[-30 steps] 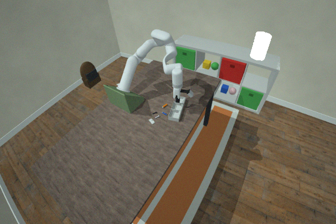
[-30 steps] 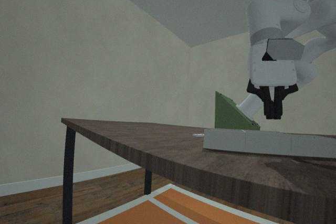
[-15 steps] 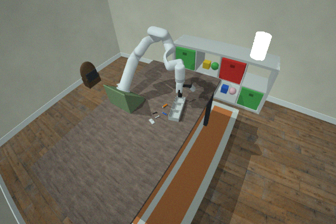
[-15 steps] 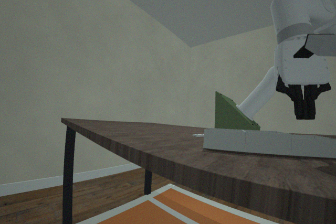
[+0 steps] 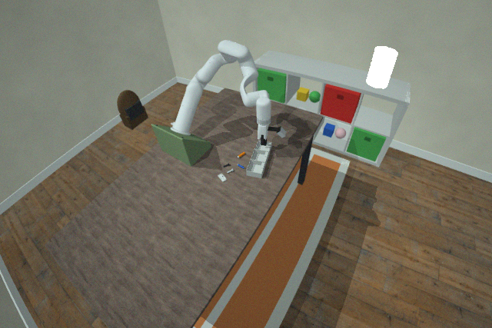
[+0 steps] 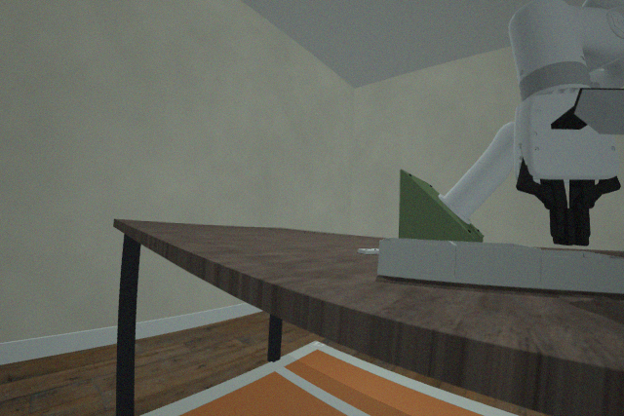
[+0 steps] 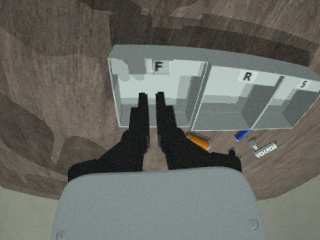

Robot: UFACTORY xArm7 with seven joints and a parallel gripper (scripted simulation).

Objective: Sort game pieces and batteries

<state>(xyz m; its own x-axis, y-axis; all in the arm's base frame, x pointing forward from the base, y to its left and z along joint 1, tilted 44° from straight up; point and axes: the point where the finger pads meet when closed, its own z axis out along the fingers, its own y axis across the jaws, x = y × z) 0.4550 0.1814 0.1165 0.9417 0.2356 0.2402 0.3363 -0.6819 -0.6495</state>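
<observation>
The white domino is 300 mm to the right of my hand, 90 mm behind it and 60 mm below it. Round my hand: blue battery (180 mm to the right, 60 mm below, 40 mm behind); then white bin (90 mm to the right, 40 mm below, 20 mm ahead); then orange battery (110 mm to the right, 90 mm behind, 60 mm below).
</observation>
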